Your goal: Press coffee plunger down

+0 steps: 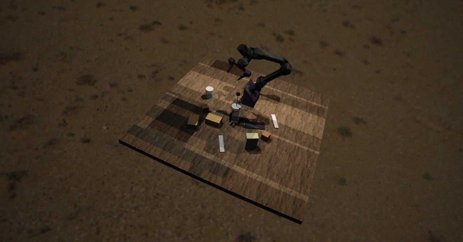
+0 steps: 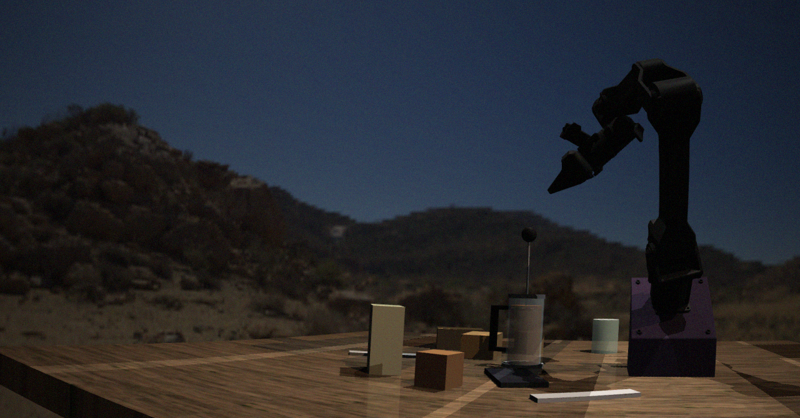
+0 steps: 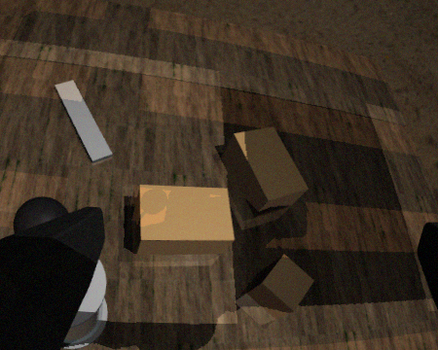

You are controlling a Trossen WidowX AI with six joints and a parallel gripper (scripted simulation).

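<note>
Now: gripper tip 23 cm above the coffee press, 7 cm to the right of it and 6 cm short of it. Also, from my gripper tip: dark flat plate: 35 cm below, 24 cm to the left, 4 cm ahead; then pale block: 30 cm below, 26 cm to the left, 25 cm ahead.
</note>
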